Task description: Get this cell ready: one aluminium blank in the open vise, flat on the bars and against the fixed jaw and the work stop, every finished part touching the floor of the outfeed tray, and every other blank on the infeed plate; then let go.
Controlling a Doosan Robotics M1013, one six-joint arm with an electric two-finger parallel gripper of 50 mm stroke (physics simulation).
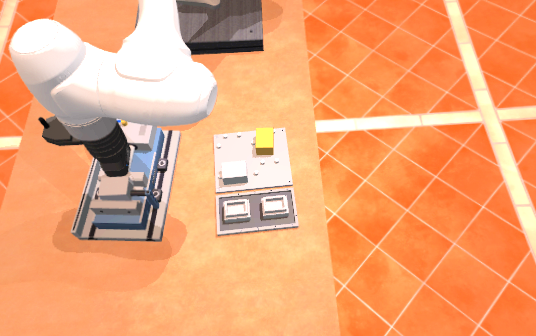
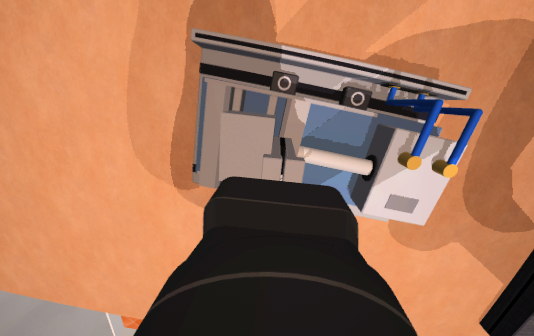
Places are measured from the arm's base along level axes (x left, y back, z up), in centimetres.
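Pixels of known places: gripper, between the fingertips: (image 1: 117,177) (image 2: 281,149).
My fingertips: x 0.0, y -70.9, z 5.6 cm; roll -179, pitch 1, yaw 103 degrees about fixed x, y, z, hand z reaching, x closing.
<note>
Behind a point stands the place of what it marks.
My gripper (image 2: 281,149) @[x 0.0, y -70.9, z 5.6 cm] is shut, its fingers nearly together with no part visible between them. They stand at the side of a grey blank (image 2: 247,142) @[x -0.1, y -73.8, z 7.2 cm] (image 1: 115,189) @[x 1.4, y -74.6, z 7.1 cm] in the vise (image 2: 210,107) @[x -1.6, y -78.1, z 5.2 cm] (image 1: 115,206) @[x 1.9, y -77.7, z 5.2 cm], between it and the moving jaw (image 2: 296,120). The blank looks flat and beside the fixed jaw; its underside and exact contact with the work stop are hidden. On the infeed plate (image 1: 227,155) @[x 21.1, y -56.5, z -3.6 cm] are a silvery blank (image 1: 234,171) @[x 24.6, y -62.8, z 0.0 cm] and a yellow block (image 1: 264,141) @[x 30.4, y -53.2, z -0.1 cm]. Two pocketed finished parts (image 1: 236,210) @[x 26.8, y -72.0, z -1.7 cm] (image 1: 275,206) @[x 35.7, y -69.7, z -1.8 cm] sit in the outfeed tray (image 1: 255,225) @[x 31.6, y -74.3, z -3.8 cm].
The vise cylinder housing (image 2: 425,175) @[x -1.9, y -57.0, z 5.2 cm] (image 1: 142,136) @[x 2.1, y -59.3, z 5.2 cm] carries blue hoses (image 2: 427,132) @[x -5.4, y -60.1, z 6.6 cm] with brass fittings. Two dark clamps (image 2: 284,82) @[x -6.0, y -72.5, z -0.6 cm] (image 2: 357,98) @[x -6.9, y -64.1, z -0.6 cm] hold the vise's side. Small pins stand on the infeed plate. The robot's dark base plate (image 1: 225,30) @[x 12.7, y -17.2, z 0.3 cm] is at the back.
</note>
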